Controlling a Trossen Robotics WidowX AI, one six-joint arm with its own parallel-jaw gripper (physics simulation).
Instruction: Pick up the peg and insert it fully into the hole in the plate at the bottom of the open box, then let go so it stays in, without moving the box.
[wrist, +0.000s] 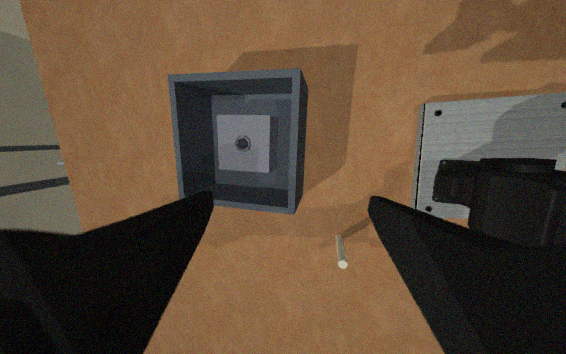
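Where they show: gripper, fingertip midpoint: (291, 200); arm's base at its link origin: (460, 182).
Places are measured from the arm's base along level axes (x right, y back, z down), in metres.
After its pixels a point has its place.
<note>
A thin pale peg (341, 251) {y -0.160, x -0.123, z -0.035 m} stands upright on the orange-brown table, right of the middle in the wrist view, below and to the right of the box. The open blue-grey box (298, 145) {y -0.236, x 0.045, z -0.065 m} is left of the middle. A light square plate (255, 160) {y -0.309, x 0.016, z -0.036 m} lies at its bottom, with a round dark hole (242, 143) {y -0.340, x 0.042, z -0.018 m} near its middle. My gripper (291, 200) {y -0.215, x 0.022, z -0.225 m} is wide open with no object between its fingers. It hangs above the table, and the peg shows between the fingers, nearer the right one.
A brushed metal base plate (465, 120) {y -0.011, x 0.088, z 0.001 m} with dark screw holes lies at the right, with a black robot part (515, 200) {y -0.040, x 0.012, z -0.135 m} on it. The table's (120, 125) {y -0.651, x 0.065, z 0.022 m} edge runs down the left side. Shadows fall right of the box and at the top right.
</note>
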